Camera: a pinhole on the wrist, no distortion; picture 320 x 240 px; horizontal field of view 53.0 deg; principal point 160.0 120.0 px. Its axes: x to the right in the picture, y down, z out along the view. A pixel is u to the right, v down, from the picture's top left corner.
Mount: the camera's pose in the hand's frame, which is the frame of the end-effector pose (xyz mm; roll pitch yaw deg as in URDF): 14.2 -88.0 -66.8 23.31 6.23 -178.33
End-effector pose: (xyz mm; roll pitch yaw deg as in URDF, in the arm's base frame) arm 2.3 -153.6 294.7 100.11 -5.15 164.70
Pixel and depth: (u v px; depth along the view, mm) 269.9 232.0 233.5
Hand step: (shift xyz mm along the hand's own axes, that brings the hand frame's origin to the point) -92.5 -73.5 169.8
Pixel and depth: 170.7 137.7 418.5
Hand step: -46.6 54.7 322.8
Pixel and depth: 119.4 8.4 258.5
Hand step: 19.4 97.1 137.4
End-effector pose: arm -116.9 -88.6 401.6 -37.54 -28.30 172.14
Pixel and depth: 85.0 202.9 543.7
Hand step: 77.8 0.0 498.6
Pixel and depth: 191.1 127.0 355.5
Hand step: -59.7 43.5 257.1
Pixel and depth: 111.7 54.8 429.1
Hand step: 32.1 162.5 297.7
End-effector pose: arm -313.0 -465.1 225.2 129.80 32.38 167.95
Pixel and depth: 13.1 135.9 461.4
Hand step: 172.4 78.3 386.4
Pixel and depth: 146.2 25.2 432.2
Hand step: -13.3 199.6 279.6
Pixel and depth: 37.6 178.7 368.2
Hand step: 111.7 -1.3 311.1
